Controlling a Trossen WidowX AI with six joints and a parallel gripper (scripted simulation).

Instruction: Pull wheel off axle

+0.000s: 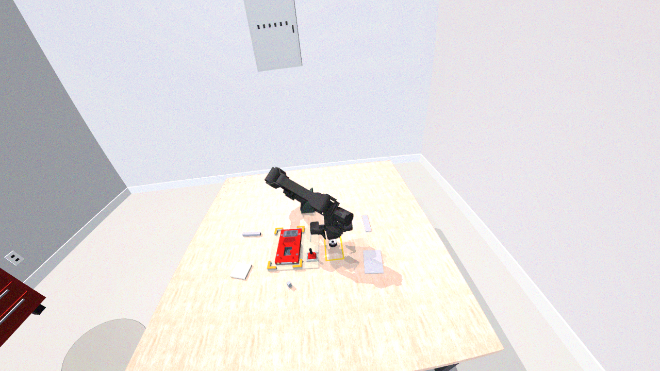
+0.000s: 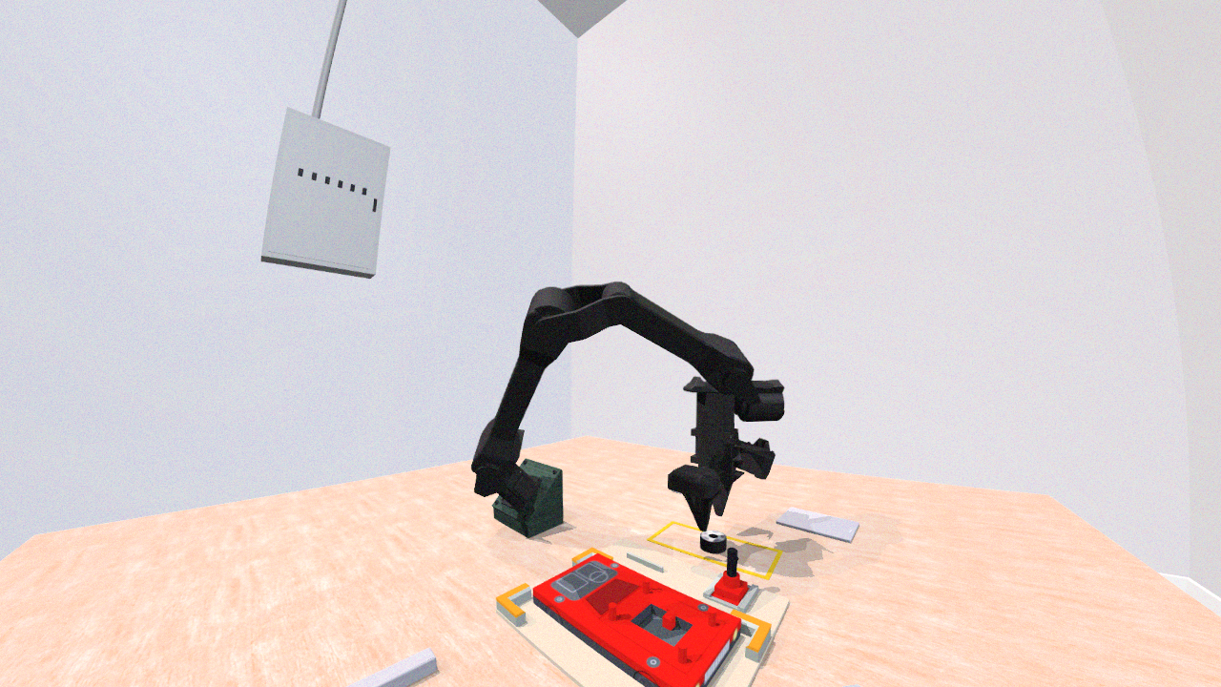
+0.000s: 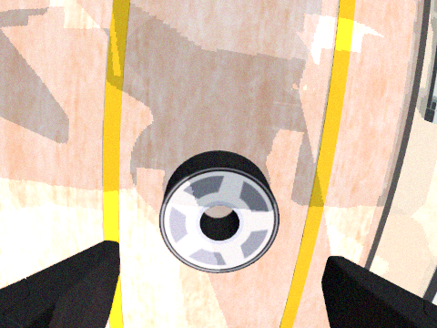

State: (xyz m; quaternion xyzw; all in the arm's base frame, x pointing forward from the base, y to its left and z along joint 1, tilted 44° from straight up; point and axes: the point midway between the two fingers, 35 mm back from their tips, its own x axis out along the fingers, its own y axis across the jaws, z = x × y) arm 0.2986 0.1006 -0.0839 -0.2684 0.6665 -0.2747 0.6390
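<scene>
My gripper tip is now 3 cm above the wheel. From my gripper tip the other things lie so: black axle 7 cm ahead, 10 cm to the right.
</scene>
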